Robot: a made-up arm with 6 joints. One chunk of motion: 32 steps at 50 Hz.
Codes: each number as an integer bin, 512 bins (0 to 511) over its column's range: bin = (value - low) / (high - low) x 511, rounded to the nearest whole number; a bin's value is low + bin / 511 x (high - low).
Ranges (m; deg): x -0.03..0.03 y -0.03..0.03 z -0.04..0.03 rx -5..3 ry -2..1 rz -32..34
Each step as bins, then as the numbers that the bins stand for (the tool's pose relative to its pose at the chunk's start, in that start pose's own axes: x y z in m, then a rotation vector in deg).
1 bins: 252 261 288 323 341 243
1 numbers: -0.0004 0.0006 -0.0005 0.06 0.00 -0.61
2 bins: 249 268 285 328 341 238
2 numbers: -0.0008 0.0015 -0.0010 0.14 0.00 -1.26
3 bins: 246 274 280 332 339 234
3 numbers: -0.0011 0.0022 -0.0016 0.20 -0.01 -1.78
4 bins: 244 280 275 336 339 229
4 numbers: -0.0014 0.0029 -0.0023 0.26 -0.01 -2.42
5 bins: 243 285 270 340 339 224
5 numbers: -0.0015 0.0035 -0.0030 0.32 -0.01 -3.07
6 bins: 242 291 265 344 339 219
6 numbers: -0.0016 0.0042 -0.0037 0.39 -0.01 -3.71
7 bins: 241 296 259 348 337 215
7 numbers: -0.0017 0.0048 -0.0045 0.45 -0.02 -4.23
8 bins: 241 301 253 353 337 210
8 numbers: -0.0017 0.0053 -0.0053 0.53 -0.02 -4.88
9 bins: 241 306 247 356 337 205
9 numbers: -0.0017 0.0059 -0.0062 0.57 -0.02 -5.52
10 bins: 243 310 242 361 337 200
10 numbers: -0.0015 0.0064 -0.0068 0.65 -0.02 -6.17
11 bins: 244 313 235 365 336 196
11 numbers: -0.0014 0.0068 -0.0078 0.71 -0.03 -6.68
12 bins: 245 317 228 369 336 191
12 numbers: -0.0012 0.0072 -0.0088 0.78 -0.03 -7.33
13 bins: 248 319 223 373 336 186
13 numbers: -0.0009 0.0075 -0.0095 0.84 -0.03 -7.98
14 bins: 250 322 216 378 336 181
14 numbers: -0.0006 0.0078 -0.0104 0.92 -0.03 -8.62
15 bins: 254 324 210 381 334 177
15 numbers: -0.0002 0.0080 -0.0112 0.96 -0.04 -9.14
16 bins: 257 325 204 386 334 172
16 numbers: 0.0002 0.0082 -0.0121 1.04 -0.04 -9.78
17 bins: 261 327 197 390 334 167
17 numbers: 0.0006 0.0084 -0.0130 1.11 -0.04 -10.43
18 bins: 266 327 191 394 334 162
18 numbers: 0.0012 0.0084 -0.0138 1.17 -0.04 -11.08
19 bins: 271 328 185 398 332 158
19 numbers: 0.0018 0.0085 -0.0147 1.23 -0.05 -11.59
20 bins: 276 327 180 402 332 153
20 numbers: 0.0024 0.0084 -0.0153 1.29 -0.05 -12.24
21 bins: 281 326 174 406 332 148
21 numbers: 0.0030 0.0083 -0.0162 1.36 -0.05 -12.88
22 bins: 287 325 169 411 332 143
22 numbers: 0.0037 0.0082 -0.0168 1.43 -0.05 -13.53
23 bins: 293 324 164 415 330 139
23 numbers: 0.0044 0.0080 -0.0175 1.50 -0.06 -14.05
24 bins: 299 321 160 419 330 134
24 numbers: 0.0051 0.0077 -0.0181 1.56 -0.06 -14.69
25 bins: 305 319 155 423 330 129
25 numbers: 0.0058 0.0075 -0.0188 1.62 -0.06 -15.34
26 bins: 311 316 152 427 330 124
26 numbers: 0.0065 0.0071 -0.0192 1.68 -0.06 -15.98
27 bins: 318 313 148 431 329 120
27 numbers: 0.0073 0.0068 -0.0197 1.75 -0.07 -16.50
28 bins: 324 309 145 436 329 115
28 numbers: 0.0080 0.0063 -0.0201 1.83 -0.07 -17.15
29 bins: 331 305 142 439 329 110
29 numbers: 0.0089 0.0058 -0.0205 1.87 -0.07 -17.79
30 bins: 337 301 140 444 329 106
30 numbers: 0.0096 0.0053 -0.0208 1.95 -0.07 -18.31
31 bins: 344 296 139 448 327 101
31 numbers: 0.0104 0.0048 -0.0210 2.01 -0.08 -18.95
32 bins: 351 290 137 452 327 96
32 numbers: 0.0112 0.0041 -0.0212 2.08 -0.08 -19.60
